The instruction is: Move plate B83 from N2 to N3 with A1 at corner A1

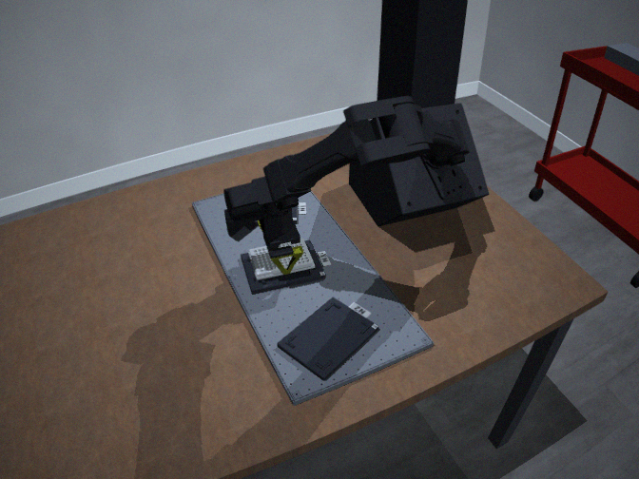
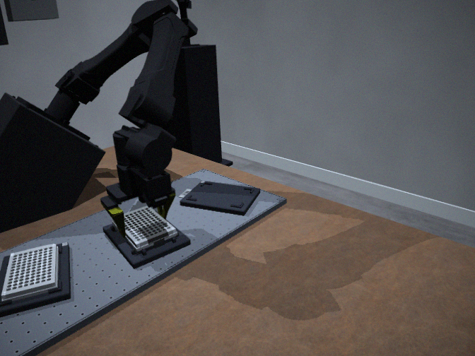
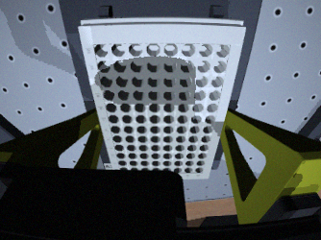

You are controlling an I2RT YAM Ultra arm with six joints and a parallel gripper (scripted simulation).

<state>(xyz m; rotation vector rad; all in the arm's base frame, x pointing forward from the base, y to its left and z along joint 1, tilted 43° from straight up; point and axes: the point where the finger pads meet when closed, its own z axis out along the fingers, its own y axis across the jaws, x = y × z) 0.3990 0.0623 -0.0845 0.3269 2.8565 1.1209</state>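
Now: hand 2 cm above the landing nest N3. Also, from my hand: dark nest N2: 22 cm to the left, 2 cm below; then N2 label: 19 cm to the left, 9 cm behind, 3 cm below.
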